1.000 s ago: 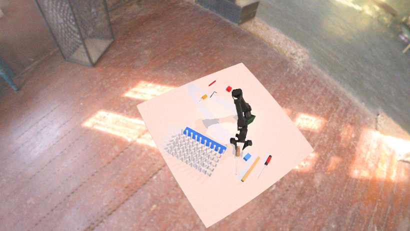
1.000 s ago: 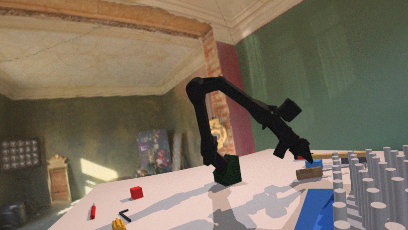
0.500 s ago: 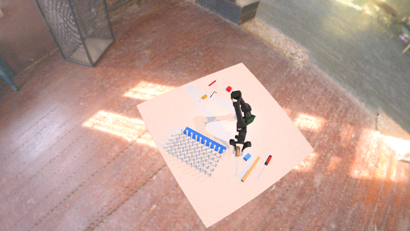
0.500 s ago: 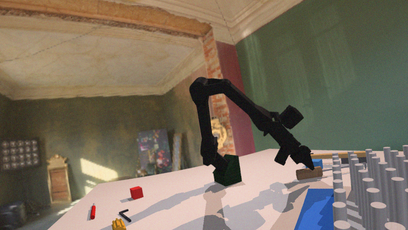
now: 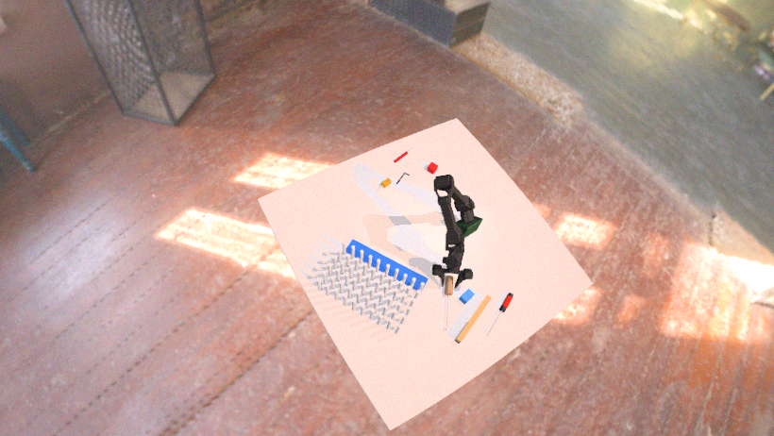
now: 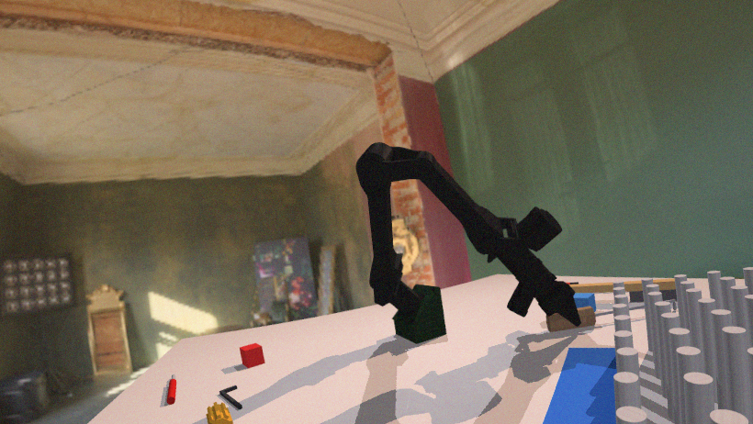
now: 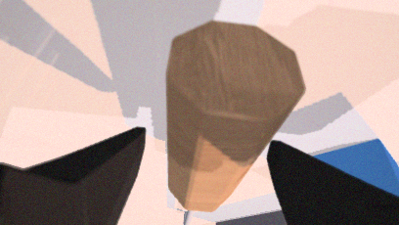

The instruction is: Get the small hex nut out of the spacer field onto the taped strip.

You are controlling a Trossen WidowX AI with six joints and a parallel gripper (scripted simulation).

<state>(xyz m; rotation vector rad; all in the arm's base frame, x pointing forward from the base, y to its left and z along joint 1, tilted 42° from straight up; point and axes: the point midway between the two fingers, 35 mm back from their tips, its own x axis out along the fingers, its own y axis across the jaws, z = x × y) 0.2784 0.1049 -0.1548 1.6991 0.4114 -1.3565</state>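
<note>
Now: gripper tip 9 cm to the right of the blue block, 4 cm past it and 1 cm below it. From my gripper tip the other things lie so: yellow piece 62 cm to the right, 11 cm behind; allen key 62 cm to the right, 23 cm behind, 1 cm below; blue taped strip 26 cm to the right, 16 cm ahead, 1 cm below.
</note>
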